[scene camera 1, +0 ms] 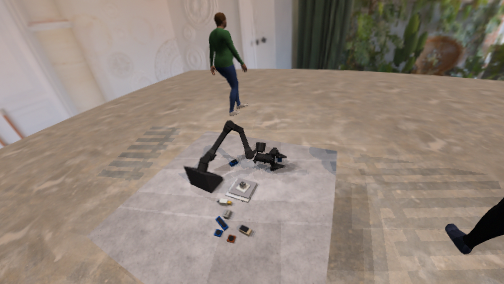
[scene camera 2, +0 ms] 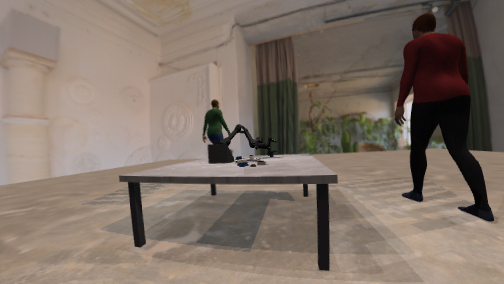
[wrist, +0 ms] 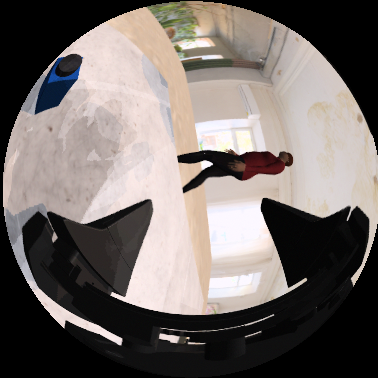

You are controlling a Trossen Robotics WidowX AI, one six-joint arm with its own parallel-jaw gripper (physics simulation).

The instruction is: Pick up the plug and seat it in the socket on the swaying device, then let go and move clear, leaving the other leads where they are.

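My gripper is open and empty, its fingers wide apart, pointing sideways above the table on the far side of the device. The swaying device, a pale flat plate with a small grey socket-like part on top, stands beside the arm's base. A small white piece with a yellow end lies beside the device and looks like a plug, though it is too small to be sure. A blue block with a black round top stands on the table at the upper left of the wrist view, apart from the fingers.
A grey block, a long blue piece, a small blue piece, an orange one and a beige-black one lie near the device. Another blue piece lies behind the arm. Two people stand beyond the table.
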